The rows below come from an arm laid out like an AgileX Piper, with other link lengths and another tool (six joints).
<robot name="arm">
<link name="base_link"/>
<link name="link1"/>
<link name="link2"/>
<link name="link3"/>
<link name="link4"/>
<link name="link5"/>
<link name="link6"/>
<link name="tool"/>
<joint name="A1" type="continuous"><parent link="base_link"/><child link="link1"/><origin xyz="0.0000 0.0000 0.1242" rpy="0.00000 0.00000 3.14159"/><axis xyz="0 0 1"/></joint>
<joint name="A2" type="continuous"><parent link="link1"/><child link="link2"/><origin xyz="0.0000 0.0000 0.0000" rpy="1.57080 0.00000 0.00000"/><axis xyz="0 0 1"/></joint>
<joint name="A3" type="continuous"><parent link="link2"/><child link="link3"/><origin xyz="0.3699 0.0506 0.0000" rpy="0.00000 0.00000 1.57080"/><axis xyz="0 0 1"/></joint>
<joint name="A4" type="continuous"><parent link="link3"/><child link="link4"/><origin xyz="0.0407 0.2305 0.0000" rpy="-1.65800 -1.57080 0.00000"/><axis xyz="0 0 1"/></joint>
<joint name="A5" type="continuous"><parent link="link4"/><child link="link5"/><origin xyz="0.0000 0.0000 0.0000" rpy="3.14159 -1.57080 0.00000"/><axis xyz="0 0 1"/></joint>
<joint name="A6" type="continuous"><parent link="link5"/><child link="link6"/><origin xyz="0.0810 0.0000 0.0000" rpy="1.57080 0.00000 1.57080"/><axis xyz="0 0 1"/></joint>
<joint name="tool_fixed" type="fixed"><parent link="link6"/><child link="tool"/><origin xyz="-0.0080 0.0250 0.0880" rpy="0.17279 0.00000 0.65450"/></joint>
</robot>
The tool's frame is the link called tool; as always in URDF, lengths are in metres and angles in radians. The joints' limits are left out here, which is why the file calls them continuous.
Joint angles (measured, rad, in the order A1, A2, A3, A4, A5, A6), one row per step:
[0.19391, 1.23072, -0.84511, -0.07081, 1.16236, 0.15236]
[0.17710, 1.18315, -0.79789, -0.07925, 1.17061, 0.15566]
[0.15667, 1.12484, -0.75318, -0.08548, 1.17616, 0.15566]
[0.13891, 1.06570, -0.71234, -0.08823, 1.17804, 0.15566]
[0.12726, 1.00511, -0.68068, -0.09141, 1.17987, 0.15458]
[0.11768, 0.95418, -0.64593, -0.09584, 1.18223, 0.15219]
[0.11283, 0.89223, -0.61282, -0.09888, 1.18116, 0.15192]
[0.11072, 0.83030, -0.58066, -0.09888, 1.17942, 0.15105]
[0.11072, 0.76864, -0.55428, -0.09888, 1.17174, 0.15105]
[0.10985, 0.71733, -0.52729, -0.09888, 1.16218, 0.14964]
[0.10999, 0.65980, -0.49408, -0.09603, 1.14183, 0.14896]
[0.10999, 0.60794, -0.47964, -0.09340, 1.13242, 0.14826]
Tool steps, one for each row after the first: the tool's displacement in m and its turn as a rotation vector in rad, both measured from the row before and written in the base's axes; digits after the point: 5 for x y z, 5 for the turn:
[-0.01724, -0.00760, -0.00425, -0.00917, 0.00606, -0.01819]
[-0.01775, -0.00720, -0.00275, -0.00467, -0.00897, -0.01908]
[-0.01648, -0.00535, -0.00266, -0.00024, -0.01664, -0.01717]
[-0.01473, -0.00388, -0.00121, 0.00034, -0.02721, -0.00995]
[-0.01390, -0.00341, -0.00413, -0.00305, -0.01410, -0.00644]
[-0.01418, -0.00255, -0.00340, 0.00045, -0.03003, -0.00386]
[-0.01352, -0.00166, -0.00413, 0.00335, -0.03124, -0.00109]
[-0.01103, -0.00117, -0.00314, 0.00485, -0.04265, 0.00075]
[-0.00915, -0.00097, -0.00454, 0.00342, -0.03353, 0.00141]
[-0.00876, -0.00036, -0.00596, 0.00766, -0.04394, 0.00250]
[-0.00652, -0.00024, -0.00174, 0.00754, -0.04618, 0.00138]

